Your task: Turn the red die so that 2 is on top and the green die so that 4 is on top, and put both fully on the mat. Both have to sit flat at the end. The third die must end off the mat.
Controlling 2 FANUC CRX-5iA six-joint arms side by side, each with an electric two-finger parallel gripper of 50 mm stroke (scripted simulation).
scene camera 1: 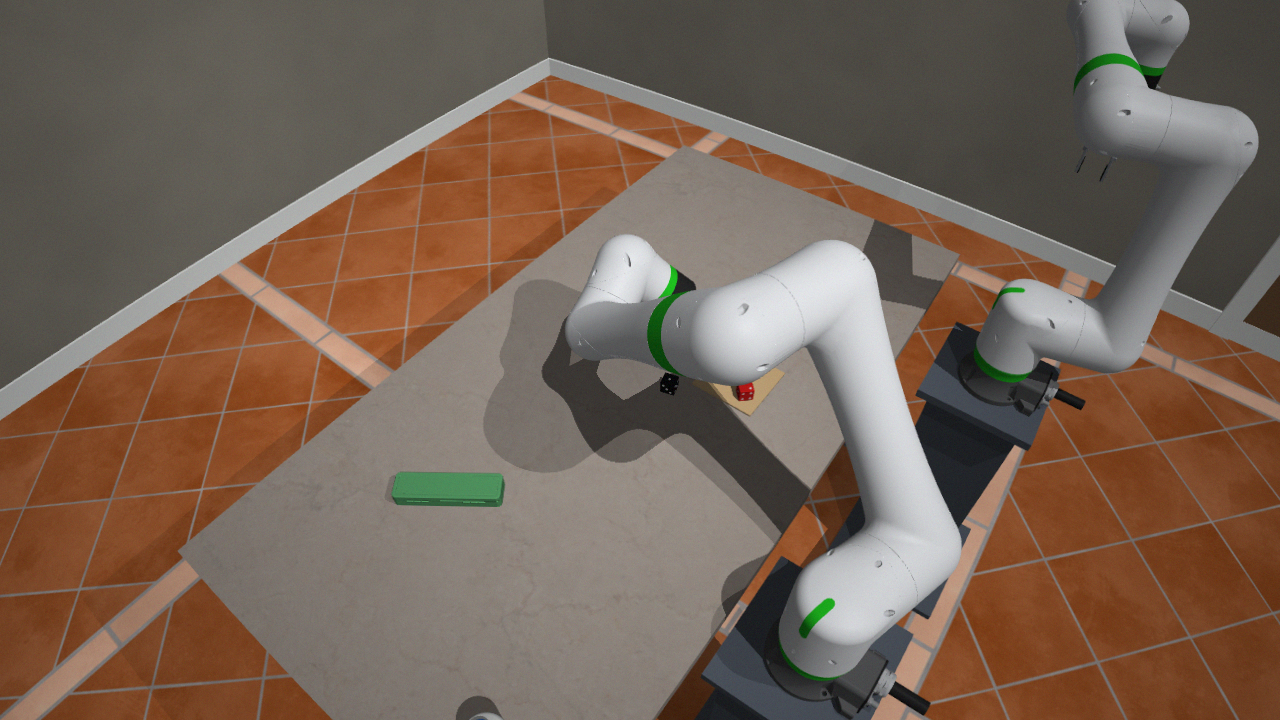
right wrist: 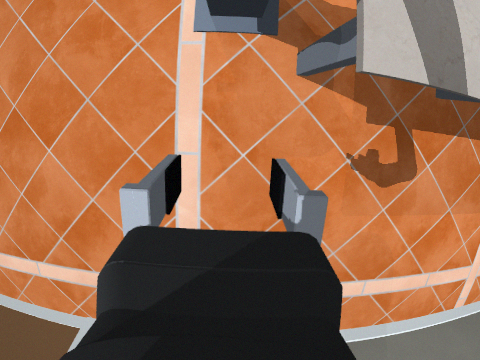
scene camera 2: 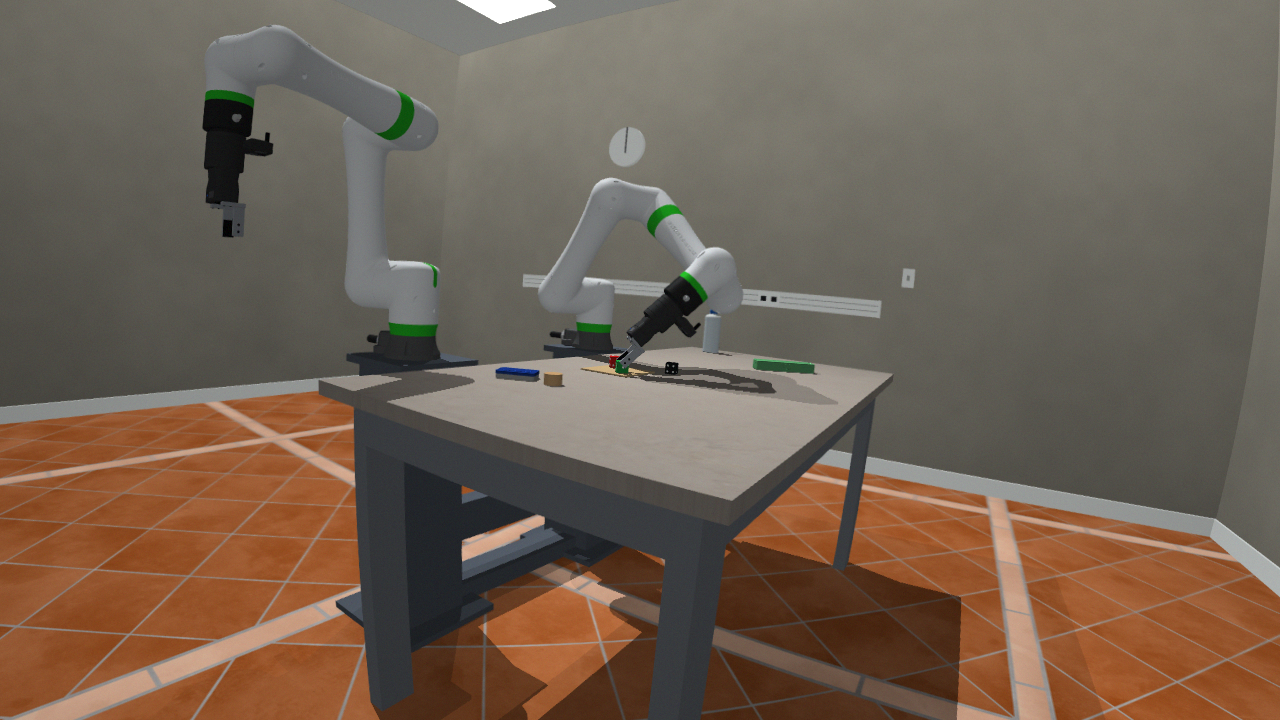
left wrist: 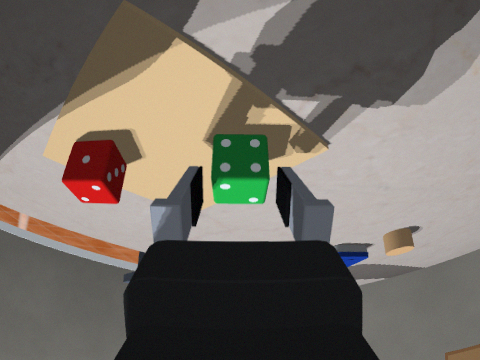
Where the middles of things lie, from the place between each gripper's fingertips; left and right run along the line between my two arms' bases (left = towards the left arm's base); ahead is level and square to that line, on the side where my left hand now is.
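Labels:
Counted from my left hand [scene camera 2: 620,363]: green die [left wrist: 240,174] 10 mm to the right of it, 10 mm behind it, 20 mm below it; green box [scene camera 1: 410,488] 590 mm to the left, 200 mm ahead, 20 mm below; red die [left wrist: 95,170] 50 mm to the left, 70 mm behind, 20 mm below; tan mat [scene camera 1: 763,386] 20 mm to the left, 40 mm behind, 40 mm below.
My right gripper [scene camera 2: 232,236] is 420 mm short of the green die, 800 mm to the right of it and 270 mm above it. Counted from my right hand: red die 350 mm ahead, 860 mm to the left, 270 mm below; tan mat 390 mm ahead, 830 mm to the left, 290 mm below.

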